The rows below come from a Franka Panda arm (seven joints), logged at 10 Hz.
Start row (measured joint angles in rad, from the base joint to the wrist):
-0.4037, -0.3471, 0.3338, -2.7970, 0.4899, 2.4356, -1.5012
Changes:
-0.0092, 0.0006, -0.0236, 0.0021, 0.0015, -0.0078, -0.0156
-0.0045, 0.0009, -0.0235, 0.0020, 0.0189, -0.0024, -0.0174
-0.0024, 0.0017, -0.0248, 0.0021, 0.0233, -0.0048, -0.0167
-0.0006, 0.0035, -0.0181, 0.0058, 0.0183, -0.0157, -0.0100
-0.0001, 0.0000, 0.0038, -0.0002, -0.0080, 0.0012, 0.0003
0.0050, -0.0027, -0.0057, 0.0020, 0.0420, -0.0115, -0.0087
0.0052, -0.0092, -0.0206, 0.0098, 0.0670, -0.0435, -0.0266
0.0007, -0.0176, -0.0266, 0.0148, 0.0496, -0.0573, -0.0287
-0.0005, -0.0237, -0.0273, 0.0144, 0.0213, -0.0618, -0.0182
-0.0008, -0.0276, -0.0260, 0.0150, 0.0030, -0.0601, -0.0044
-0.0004, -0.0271, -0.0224, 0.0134, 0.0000, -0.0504, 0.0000
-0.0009, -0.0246, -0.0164, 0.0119, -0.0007, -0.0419, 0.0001
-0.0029, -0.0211, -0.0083, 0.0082, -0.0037, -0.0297, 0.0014
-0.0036, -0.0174, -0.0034, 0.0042, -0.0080, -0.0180, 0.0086
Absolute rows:
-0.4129, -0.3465, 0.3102, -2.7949, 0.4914, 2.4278, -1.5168
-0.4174, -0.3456, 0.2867, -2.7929, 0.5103, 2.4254, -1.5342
-0.4198, -0.3439, 0.2619, -2.7908, 0.5336, 2.4206, -1.5509
-0.4204, -0.3404, 0.2438, -2.7850, 0.5519, 2.4049, -1.5609
-0.4205, -0.3404, 0.2476, -2.7852, 0.5439, 2.4061, -1.5606
-0.4155, -0.3431, 0.2419, -2.7832, 0.5859, 2.3946, -1.5693
-0.4103, -0.3523, 0.2213, -2.7734, 0.6529, 2.3511, -1.5959
-0.4096, -0.3699, 0.1947, -2.7586, 0.7025, 2.2938, -1.6246
-0.4101, -0.3936, 0.1674, -2.7442, 0.7238, 2.2320, -1.6428
-0.4109, -0.4212, 0.1414, -2.7292, 0.7268, 2.1719, -1.6472
-0.4113, -0.4483, 0.1190, -2.7158, 0.7268, 2.1215, -1.6472
-0.4122, -0.4729, 0.1026, -2.7039, 0.7261, 2.0796, -1.6471
-0.4151, -0.4940, 0.0943, -2.6957, 0.7224, 2.0499, -1.6457
-0.4187, -0.5114, 0.0909, -2.6915, 0.7144, 2.0319, -1.6371

